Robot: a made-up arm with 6 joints. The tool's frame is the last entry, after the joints. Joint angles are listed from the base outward. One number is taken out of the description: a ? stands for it. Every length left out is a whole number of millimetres.
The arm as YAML. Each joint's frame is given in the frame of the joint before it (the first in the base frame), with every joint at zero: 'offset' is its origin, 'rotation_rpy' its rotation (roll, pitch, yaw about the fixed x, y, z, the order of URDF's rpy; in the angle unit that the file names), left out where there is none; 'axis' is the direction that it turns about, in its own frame. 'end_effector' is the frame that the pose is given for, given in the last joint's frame.
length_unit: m
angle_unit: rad
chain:
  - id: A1
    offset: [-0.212, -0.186, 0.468]
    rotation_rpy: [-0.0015, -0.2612, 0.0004]
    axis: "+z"
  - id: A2
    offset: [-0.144, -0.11, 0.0]
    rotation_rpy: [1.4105, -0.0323, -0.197]
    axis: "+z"
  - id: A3
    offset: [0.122, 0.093, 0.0]
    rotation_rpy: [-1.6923, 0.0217, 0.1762]
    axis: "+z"
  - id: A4
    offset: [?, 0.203, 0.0]
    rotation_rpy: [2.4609, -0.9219, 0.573]
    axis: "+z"
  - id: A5
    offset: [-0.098, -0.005, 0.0]
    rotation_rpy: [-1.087, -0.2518, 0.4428]
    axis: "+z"
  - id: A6
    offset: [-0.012, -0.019, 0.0]
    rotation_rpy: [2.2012, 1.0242, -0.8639]
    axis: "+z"
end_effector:
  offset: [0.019, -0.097, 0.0]
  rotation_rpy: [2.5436, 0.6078, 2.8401]
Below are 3 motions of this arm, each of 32 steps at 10 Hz.
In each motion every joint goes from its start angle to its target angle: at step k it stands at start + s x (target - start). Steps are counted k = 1, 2, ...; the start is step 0. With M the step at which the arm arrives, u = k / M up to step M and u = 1 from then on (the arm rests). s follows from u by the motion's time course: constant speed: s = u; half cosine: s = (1 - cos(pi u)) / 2; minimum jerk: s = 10 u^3 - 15 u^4 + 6 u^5.
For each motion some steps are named. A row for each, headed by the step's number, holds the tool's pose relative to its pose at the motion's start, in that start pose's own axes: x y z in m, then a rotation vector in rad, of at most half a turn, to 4 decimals.
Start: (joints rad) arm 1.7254 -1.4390 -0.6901 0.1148 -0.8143 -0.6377
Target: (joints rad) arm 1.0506 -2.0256 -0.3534 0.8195 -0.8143 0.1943
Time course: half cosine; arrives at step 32
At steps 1, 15, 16, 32:
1: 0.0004 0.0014 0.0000 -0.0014 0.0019 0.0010
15: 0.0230 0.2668 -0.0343 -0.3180 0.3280 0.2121
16: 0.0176 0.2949 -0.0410 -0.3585 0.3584 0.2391
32: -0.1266 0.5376 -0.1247 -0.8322 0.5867 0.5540

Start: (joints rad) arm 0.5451 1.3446 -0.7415 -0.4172 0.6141 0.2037
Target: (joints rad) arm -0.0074 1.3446 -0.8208 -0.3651 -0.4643 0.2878
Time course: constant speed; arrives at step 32
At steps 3, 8, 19, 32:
3: 0.0003 -0.0104 0.0100 -0.0747 -0.0530 -0.0459
8: -0.0013 -0.0276 0.0265 -0.2009 -0.1326 -0.1278
19: -0.0127 -0.0639 0.0610 -0.4855 -0.2677 -0.3254
32: -0.0372 -0.1025 0.0954 -0.8318 -0.3516 -0.5737

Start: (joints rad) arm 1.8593 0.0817 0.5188 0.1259 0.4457 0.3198
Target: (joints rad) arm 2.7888 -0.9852 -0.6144 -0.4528 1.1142 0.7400
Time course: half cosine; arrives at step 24
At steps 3, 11, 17, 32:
3: 0.0032 0.0131 0.0003 -0.0136 0.0153 -0.0093
11: 0.0152 0.1799 -0.0581 -0.1761 0.0441 -0.1927
17: 0.0386 0.3302 -0.1838 -0.2308 -0.1351 -0.4710
32: 0.0770 0.3933 -0.2442 -0.1782 -0.2863 -0.6341

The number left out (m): 0.495
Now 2 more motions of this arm.
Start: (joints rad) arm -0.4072 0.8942 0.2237 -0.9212 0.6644 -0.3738
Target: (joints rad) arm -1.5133 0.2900 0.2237 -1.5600 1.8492 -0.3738
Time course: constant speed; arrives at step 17
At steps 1, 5, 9, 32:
1: -0.0065 0.0188 -0.0178 -0.0226 -0.0354 0.0152
5: -0.0315 0.0736 -0.1079 -0.0993 -0.1437 0.1111
9: -0.0557 0.0899 -0.2180 -0.1573 -0.1807 0.2432
32: -0.1114 -0.0086 -0.4396 -0.2362 -0.0025 0.4777

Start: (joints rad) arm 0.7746 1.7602 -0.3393 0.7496 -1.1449 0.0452
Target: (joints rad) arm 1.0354 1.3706 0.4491 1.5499 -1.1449 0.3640
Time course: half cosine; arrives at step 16
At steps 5, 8, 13, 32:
5: -0.0307 0.0852 0.0115 -0.0982 -0.0766 0.1233
8: -0.0828 0.1813 -0.0023 -0.2296 -0.1674 0.3018
13: -0.1791 0.2822 -0.0761 -0.4468 -0.2915 0.6074
32: -0.1994 0.2945 -0.0975 -0.4942 -0.3150 0.6734

